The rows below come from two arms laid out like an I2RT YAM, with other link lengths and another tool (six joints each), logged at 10 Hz.
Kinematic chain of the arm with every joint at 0, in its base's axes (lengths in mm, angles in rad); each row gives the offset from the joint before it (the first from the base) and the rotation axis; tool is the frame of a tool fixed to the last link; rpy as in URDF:
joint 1: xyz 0 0 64.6 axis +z
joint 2: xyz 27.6 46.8 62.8 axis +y
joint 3: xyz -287.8 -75 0 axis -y
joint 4: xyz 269.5 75.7 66 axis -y
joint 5: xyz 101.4 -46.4 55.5 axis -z
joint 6: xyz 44.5 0 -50.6 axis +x
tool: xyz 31 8 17 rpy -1.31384 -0.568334 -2.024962
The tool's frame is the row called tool.
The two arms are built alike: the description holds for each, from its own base.
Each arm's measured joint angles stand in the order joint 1, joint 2, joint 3, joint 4, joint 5, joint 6.
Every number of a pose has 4 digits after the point.
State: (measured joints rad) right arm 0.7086 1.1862 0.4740 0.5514 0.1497 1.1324; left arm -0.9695 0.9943 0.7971 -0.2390 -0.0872 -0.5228
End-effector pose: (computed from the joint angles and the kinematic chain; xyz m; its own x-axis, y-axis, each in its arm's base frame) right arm 0.2739 0.2058 0.2592 0.0646 -0.9254 -0.3735 -0.3675 0.3259 -0.8710; left arm 0.1963 -0.2454 0.3207 -0.3146 -0.2807 0.9068 -0.8057 -0.4261 -0.4114
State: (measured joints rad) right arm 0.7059 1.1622 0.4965 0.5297 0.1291 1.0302; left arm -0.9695 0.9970 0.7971 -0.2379 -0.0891 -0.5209
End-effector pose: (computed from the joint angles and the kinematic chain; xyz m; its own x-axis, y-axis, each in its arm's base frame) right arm 0.2726 0.2074 0.2736 0.1192 -0.9451 -0.3044 -0.3135 0.2550 -0.9147; left arm 0.1967 -0.2458 0.3202 -0.3153 -0.2836 0.9056 -0.8049 -0.4257 -0.4135
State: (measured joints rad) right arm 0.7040 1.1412 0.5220 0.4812 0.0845 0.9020; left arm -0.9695 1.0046 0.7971 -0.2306 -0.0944 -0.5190
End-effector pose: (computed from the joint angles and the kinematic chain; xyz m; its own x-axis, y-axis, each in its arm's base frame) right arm 0.2701 0.2115 0.2837 0.1927 -0.9613 -0.1970 -0.2636 0.1426 -0.9540; left arm 0.1980 -0.2471 0.3193 -0.3168 -0.2873 0.9039 -0.8019 -0.4278 -0.4170
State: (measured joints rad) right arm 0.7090 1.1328 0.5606 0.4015 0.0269 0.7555; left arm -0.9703 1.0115 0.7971 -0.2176 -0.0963 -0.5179
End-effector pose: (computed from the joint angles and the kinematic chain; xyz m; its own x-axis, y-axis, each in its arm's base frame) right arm 0.2669 0.2200 0.2900 0.2811 -0.9579 -0.0587 -0.2143 -0.0031 -0.9768; left arm 0.1991 -0.2489 0.3195 -0.3211 -0.2839 0.9035 -0.7997 -0.4298 -0.4192
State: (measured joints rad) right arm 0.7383 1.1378 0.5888 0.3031 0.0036 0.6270; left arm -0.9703 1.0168 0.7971 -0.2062 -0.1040 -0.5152
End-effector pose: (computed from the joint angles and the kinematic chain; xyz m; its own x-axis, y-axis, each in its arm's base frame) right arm 0.2595 0.2325 0.2839 0.3552 -0.9311 0.0826 -0.1862 -0.1570 -0.9699; left arm 0.2004 -0.2498 0.3199 -0.3266 -0.2843 0.9014 -0.7938 -0.4352 -0.4249
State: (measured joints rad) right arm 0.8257 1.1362 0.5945 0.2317 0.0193 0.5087; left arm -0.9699 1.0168 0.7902 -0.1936 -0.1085 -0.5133
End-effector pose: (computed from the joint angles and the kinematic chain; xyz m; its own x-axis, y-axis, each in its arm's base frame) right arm 0.2365 0.2539 0.2746 0.4442 -0.8698 0.2146 -0.1269 -0.2982 -0.9460; left arm 0.2009 -0.2498 0.3190 -0.3310 -0.2833 0.9001 -0.7896 -0.4392 -0.4286
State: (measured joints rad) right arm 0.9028 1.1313 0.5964 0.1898 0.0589 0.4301; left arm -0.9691 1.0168 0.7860 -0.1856 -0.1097 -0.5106
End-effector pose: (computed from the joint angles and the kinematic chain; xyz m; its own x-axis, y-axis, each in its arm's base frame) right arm 0.2162 0.2689 0.2697 0.4881 -0.8173 0.3062 -0.0660 -0.3844 -0.9208; left arm 0.2013 -0.2498 0.3185 -0.3347 -0.2824 0.8990 -0.7873 -0.4403 -0.4315
